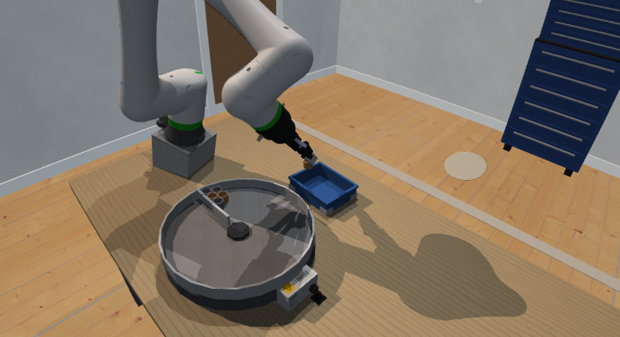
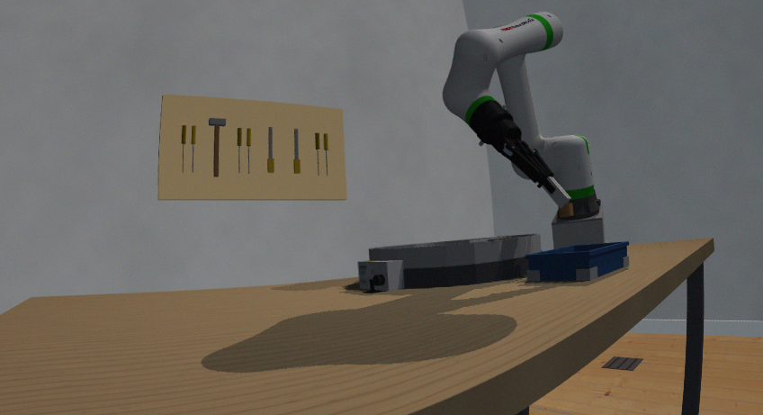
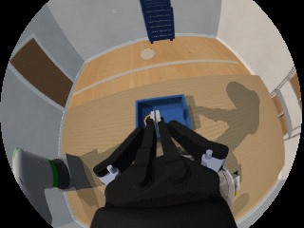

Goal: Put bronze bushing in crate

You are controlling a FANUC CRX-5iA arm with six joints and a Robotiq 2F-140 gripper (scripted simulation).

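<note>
The blue crate lies 14 cm below my hand, 5 cm to the left of it and 2 cm ahead of it. The rest, counted from my hand: round grey turning table (29 cm to the right, 11 cm below, 2 cm behind).
</note>
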